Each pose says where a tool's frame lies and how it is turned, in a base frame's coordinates. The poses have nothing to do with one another.
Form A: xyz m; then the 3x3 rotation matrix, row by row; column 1 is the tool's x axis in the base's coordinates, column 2 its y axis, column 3 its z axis. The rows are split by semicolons.
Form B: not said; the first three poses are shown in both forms.
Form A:
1: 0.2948 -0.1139 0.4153; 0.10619 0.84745 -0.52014; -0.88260 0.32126 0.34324; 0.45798 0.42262 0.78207
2: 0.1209 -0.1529 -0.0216; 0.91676 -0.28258 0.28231; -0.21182 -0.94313 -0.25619; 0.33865 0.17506 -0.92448
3: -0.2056 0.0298 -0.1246; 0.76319 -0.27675 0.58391; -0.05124 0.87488 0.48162; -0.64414 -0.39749 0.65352
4: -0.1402 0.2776 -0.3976; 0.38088 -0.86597 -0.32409; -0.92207 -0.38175 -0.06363; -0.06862 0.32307 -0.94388
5: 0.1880 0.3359 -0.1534; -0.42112 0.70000 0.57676; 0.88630 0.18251 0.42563; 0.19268 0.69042 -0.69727
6: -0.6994 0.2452 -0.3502; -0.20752 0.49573 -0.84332; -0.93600 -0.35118 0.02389; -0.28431 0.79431 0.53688
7: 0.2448 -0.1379 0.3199; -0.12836 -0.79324 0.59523; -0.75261 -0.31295 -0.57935; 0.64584 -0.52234 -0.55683
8: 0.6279 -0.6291 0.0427; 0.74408 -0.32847 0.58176; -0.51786 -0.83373 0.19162; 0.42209 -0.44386 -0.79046
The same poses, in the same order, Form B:
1:
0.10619 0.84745 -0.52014 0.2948
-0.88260 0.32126 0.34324 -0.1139
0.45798 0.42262 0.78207 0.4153
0 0 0 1

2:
0.91676 -0.28258 0.28231 0.1209
-0.21182 -0.94313 -0.25619 -0.1529
0.33865 0.17506 -0.92448 -0.0216
0 0 0 1

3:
0.76319 -0.27675 0.58391 -0.2056
-0.05124 0.87488 0.48162 0.0298
-0.64414 -0.39749 0.65352 -0.1246
0 0 0 1

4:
0.38088 -0.86597 -0.32409 -0.1402
-0.92207 -0.38175 -0.06363 0.2776
-0.06862 0.32307 -0.94388 -0.3976
0 0 0 1

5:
-0.42112 0.70000 0.57676 0.1880
0.88630 0.18251 0.42563 0.3359
0.19268 0.69042 -0.69727 -0.1534
0 0 0 1

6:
-0.20752 0.49573 -0.84332 -0.6994
-0.93600 -0.35118 0.02389 0.2452
-0.28431 0.79431 0.53688 -0.3502
0 0 0 1

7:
-0.12836 -0.79324 0.59523 0.2448
-0.75261 -0.31295 -0.57935 -0.1379
0.64584 -0.52234 -0.55683 0.3199
0 0 0 1

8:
0.74408 -0.32847 0.58176 0.6279
-0.51786 -0.83373 0.19162 -0.6291
0.42209 -0.44386 -0.79046 0.0427
0 0 0 1

